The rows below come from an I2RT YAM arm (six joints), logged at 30 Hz.
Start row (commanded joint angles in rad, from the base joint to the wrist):
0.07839, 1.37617, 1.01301, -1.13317, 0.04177, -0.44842
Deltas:
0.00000, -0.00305, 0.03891, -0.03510, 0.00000, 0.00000
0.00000, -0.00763, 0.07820, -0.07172, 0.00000, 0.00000
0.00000, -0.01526, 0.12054, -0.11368, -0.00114, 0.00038
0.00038, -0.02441, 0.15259, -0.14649, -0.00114, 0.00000
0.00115, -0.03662, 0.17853, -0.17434, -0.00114, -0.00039
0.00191, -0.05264, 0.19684, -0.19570, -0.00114, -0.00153
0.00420, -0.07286, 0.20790, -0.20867, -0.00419, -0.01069
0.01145, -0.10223, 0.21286, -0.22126, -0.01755, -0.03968
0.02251, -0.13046, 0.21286, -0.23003, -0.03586, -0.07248
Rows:
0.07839, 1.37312, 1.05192, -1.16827, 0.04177, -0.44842
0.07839, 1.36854, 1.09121, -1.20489, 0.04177, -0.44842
0.07839, 1.36091, 1.13355, -1.24685, 0.04063, -0.44804
0.07877, 1.35176, 1.16560, -1.27966, 0.04063, -0.44842
0.07954, 1.33955, 1.19154, -1.30751, 0.04063, -0.44881
0.08030, 1.32353, 1.20985, -1.32887, 0.04063, -0.44995
0.08259, 1.30331, 1.22091, -1.34184, 0.03758, -0.45911
0.08984, 1.27394, 1.22587, -1.35443, 0.02422, -0.48810
0.10090, 1.24571, 1.22587, -1.36320, 0.00591, -0.52090

